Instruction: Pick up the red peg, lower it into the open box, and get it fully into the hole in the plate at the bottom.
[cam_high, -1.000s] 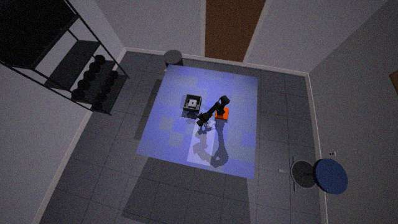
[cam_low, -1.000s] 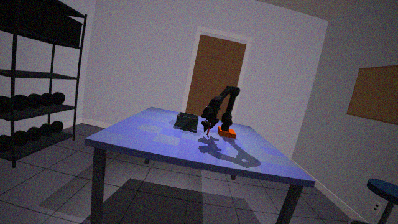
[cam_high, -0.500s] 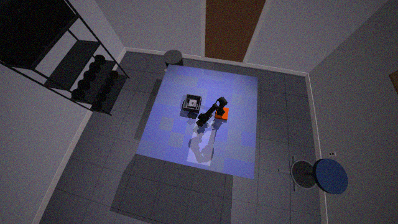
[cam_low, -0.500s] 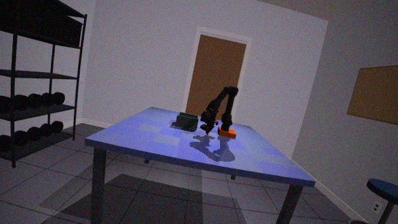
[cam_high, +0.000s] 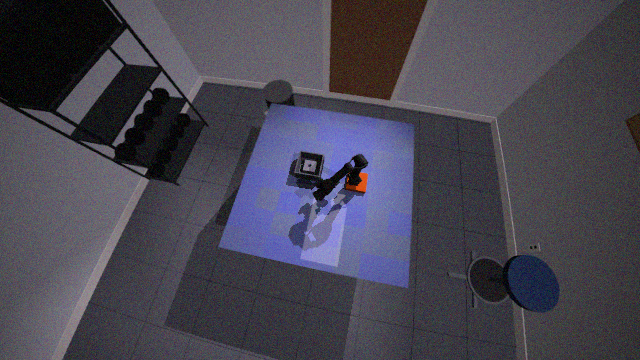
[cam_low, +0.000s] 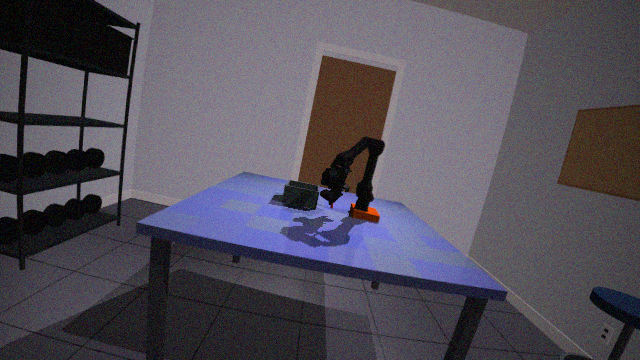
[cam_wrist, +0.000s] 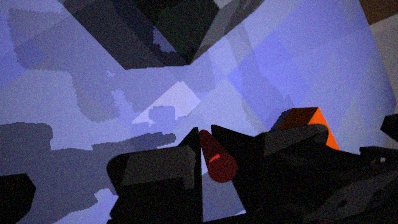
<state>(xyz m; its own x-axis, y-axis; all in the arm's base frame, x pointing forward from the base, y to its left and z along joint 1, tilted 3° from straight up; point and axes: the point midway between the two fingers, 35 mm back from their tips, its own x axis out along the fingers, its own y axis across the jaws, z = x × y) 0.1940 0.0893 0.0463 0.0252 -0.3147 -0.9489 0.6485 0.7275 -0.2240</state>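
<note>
Right now my gripper tip is 17 cm to the left of the dark grey box, 14 cm short of it and 3 cm above it. The rest, counted from my gripper tip: red peg: 2 cm above, 1 cm to the left.
</note>
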